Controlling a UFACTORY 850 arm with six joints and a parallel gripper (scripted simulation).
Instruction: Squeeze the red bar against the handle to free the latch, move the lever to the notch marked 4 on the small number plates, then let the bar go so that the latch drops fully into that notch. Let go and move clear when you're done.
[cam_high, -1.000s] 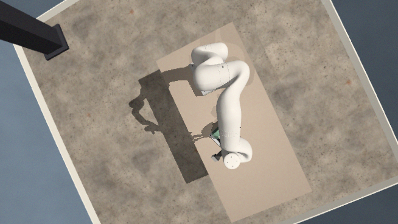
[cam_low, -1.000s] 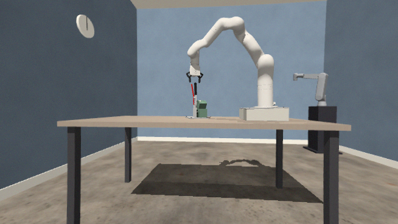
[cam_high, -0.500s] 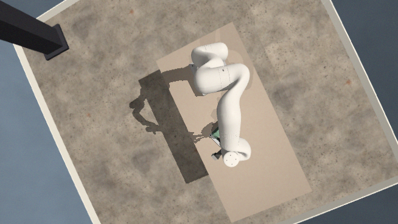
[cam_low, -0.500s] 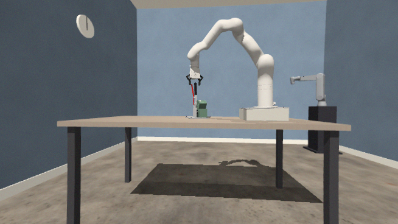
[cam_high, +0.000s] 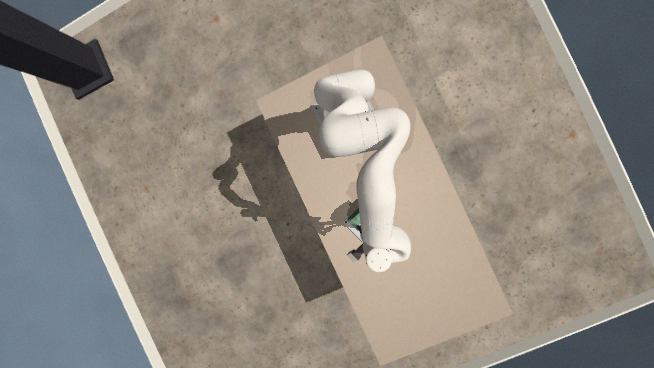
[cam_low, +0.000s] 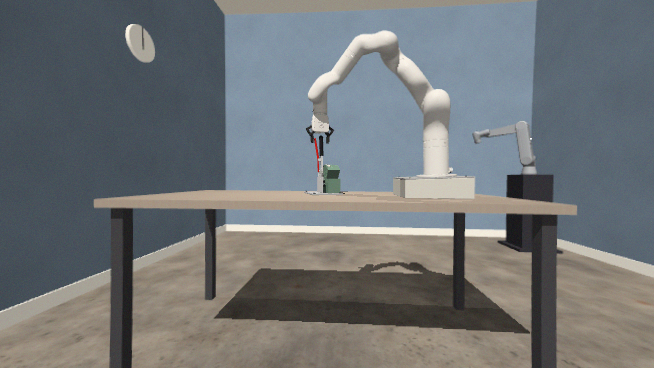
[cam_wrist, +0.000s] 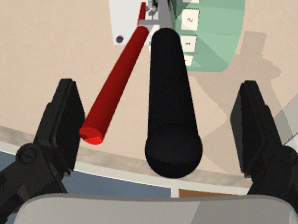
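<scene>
Right now the red bar is 110 mm below my hand, 20 mm to the left of it and 10 mm ahead of it.
</scene>
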